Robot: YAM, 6 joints.
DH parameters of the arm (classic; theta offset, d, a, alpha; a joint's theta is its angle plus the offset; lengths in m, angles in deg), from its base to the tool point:
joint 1: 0 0.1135 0.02 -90
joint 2: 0 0 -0.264 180
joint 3: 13.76 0 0.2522 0
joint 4: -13.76 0 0.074 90
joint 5: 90 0 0 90
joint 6: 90 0.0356 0 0
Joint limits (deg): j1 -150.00..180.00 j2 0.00..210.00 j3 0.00..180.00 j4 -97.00..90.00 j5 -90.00..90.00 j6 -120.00..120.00
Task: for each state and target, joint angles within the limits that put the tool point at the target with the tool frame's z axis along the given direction. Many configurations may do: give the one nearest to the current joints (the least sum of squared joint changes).
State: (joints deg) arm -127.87 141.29 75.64 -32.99 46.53 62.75
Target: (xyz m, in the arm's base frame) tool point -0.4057 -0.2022 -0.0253 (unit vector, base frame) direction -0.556 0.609 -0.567
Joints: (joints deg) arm -149.88 149.83 90.34 -13.32 53.63 62.75
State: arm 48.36 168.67 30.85 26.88 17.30 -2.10
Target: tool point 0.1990 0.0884 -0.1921 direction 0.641 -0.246 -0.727
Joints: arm 28.88 178.99 46.50 73.82 31.67 -2.10
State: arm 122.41 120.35 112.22 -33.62 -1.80 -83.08
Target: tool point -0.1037 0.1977 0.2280 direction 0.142 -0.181 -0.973
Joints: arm 118.05 85.53 62.18 -79.76 2.31 -83.08
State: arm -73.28 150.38 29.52 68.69 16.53 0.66
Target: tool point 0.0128 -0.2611 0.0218 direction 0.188 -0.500 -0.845
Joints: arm -88.56 113.83 28.27 26.40 -10.11 0.66
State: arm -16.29 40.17 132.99 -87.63 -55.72 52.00
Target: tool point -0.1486 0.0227 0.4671 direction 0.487 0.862 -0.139
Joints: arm 2.76 28.64 110.80 -96.91 -56.90 52.00
